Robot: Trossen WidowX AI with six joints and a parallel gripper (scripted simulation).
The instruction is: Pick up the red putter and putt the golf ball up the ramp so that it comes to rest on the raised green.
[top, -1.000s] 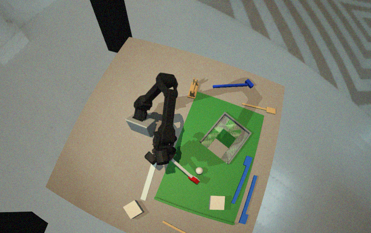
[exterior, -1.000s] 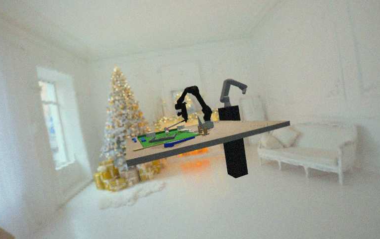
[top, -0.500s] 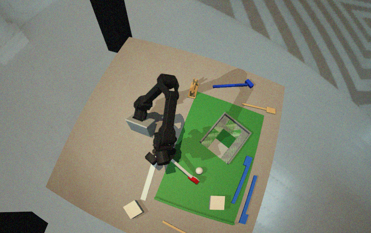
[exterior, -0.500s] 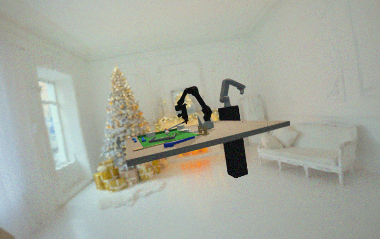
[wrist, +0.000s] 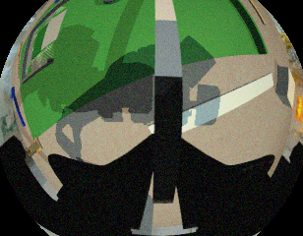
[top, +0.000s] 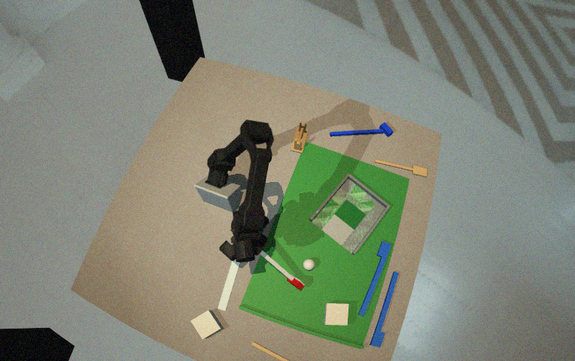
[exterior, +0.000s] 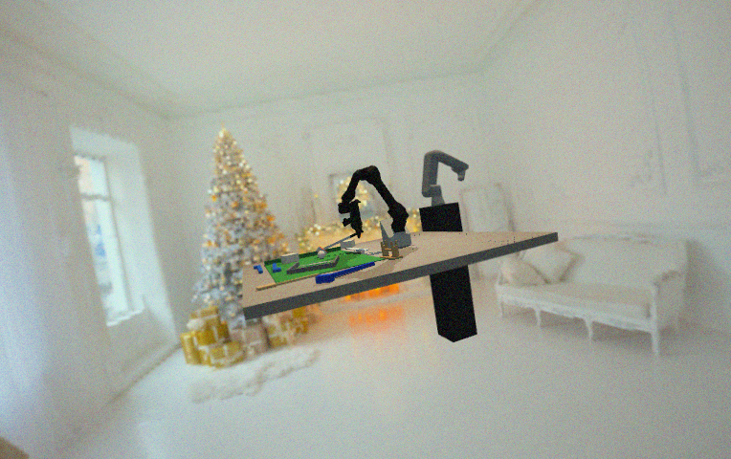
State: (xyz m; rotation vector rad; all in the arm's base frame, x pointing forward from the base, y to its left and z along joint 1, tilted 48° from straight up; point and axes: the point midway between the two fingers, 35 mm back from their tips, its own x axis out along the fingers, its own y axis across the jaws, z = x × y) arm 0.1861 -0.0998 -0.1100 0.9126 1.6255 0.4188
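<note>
Now: the red putter 11 cm ahead of my gripper tip and 3 cm to the right of it. The rest, counted from my gripper tip: cream bar (1 cm behind, 12 cm to the right, 7 cm below); then white golf ball (24 cm ahead, 1 cm to the left, 5 cm below); then green mat (29 cm ahead, 13 cm to the left, 7 cm below).
</note>
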